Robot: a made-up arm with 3 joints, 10 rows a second.
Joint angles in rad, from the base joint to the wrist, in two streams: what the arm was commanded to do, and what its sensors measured. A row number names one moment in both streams.
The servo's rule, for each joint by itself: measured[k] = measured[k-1] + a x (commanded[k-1-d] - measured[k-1]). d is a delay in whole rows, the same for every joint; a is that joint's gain. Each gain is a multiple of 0.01, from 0.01 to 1. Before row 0 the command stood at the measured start. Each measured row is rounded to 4 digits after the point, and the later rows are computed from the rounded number. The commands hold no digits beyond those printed.
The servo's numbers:
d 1
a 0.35 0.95 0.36
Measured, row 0:
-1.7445, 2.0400, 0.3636
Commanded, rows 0 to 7:
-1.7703, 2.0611, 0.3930
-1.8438, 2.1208, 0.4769
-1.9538, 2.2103, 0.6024
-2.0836, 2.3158, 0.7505
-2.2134, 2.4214, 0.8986
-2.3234, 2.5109, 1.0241
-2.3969, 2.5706, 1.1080
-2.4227, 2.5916, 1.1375
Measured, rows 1 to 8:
-1.7445, 2.0400, 0.3636
-1.7535, 2.0600, 0.3742
-1.7851, 2.1178, 0.4112
-1.8441, 2.2057, 0.4800
-1.9279, 2.3103, 0.5774
-2.0278, 2.4158, 0.6930
-2.1313, 2.5061, 0.8122
-2.2243, 2.5674, 0.9187

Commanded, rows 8 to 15:
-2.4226, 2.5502, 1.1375
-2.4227, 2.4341, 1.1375
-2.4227, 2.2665, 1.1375
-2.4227, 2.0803, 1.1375
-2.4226, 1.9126, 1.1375
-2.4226, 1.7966, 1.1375
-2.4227, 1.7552, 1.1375
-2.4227, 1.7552, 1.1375
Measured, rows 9 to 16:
-2.2937, 2.5904, 0.9975
-2.3388, 2.5522, 1.0479
-2.3682, 2.4400, 1.0802
-2.3873, 2.2752, 1.1008
-2.3997, 2.0900, 1.1140
-2.4077, 1.9215, 1.1225
-2.4129, 1.8028, 1.1279
-2.4163, 1.7576, 1.1314

